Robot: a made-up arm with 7 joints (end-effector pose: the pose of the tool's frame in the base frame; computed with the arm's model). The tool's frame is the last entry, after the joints.
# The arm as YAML. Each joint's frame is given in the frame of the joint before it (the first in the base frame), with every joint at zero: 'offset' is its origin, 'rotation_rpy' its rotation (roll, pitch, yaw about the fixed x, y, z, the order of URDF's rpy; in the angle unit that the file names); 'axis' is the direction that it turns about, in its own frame. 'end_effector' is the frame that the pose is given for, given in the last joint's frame.
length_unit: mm
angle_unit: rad
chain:
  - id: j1
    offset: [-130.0, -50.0, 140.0]
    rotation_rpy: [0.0, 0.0, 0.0]
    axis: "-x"
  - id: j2
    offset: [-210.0, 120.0, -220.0]
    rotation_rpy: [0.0, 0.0, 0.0]
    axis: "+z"
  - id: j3
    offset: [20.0, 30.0, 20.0]
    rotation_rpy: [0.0, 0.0, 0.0]
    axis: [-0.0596, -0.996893, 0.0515]
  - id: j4
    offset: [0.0, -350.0, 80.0]
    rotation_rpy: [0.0, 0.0, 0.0]
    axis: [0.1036, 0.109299, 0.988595]
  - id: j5
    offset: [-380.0, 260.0, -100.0]
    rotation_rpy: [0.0, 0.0, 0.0]
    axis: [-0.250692, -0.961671, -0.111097]
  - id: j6
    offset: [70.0, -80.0, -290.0]
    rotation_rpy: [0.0, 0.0, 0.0]
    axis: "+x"
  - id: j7
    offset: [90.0, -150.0, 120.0]
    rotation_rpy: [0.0, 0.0, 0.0]
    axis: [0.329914, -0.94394, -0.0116]
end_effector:
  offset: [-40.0, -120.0, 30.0]
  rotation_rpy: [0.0, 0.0, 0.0]
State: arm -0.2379 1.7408 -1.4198 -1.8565 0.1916 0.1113 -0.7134
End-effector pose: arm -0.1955 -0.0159 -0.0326 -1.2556 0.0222 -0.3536
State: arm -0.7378 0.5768 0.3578 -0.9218 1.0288 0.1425 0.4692
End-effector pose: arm -0.3764 -0.0127 -0.2035 0.4044 -1.5826 -0.9923
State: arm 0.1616 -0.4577 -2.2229 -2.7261 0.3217 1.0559 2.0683
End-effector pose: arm -0.7920 -0.0875 0.2237 -1.3766 -0.9403 0.8398
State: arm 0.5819 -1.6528 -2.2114 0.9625 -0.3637 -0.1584 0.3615
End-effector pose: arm -0.8959 0.2331 0.0511 1.8513 0.2189 -0.5105
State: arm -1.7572 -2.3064 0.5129 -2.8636 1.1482 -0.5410 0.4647
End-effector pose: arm -0.7065 -0.0485 0.1874 1.6236 -1.4677 -0.6655
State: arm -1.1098 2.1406 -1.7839 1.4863 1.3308 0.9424 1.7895
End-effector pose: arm -0.0838 0.3705 0.2557 2.1032 1.1118 0.0663
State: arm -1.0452 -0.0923 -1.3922 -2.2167 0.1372 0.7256 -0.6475
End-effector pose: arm -0.7038 0.1520 0.0347 -0.1067 1.4371 -1.2575
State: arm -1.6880 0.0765 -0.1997 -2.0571 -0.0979 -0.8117 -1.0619
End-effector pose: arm -0.0960 0.2523 0.0643 0.4484 2.8298 -0.1521
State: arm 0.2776 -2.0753 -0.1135 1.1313 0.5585 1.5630 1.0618
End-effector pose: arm -0.5325 0.1480 -0.5234 1.2186 -2.1934 -0.6651
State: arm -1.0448 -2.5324 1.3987 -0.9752 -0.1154 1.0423 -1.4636
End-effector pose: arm -0.8803 0.3674 0.0245 0.3424 0.2262 -2.1206
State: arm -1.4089 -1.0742 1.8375 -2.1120 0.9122 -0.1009 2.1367
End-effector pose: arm -0.4835 0.1490 0.1358 2.9843 -0.1457 0.9360
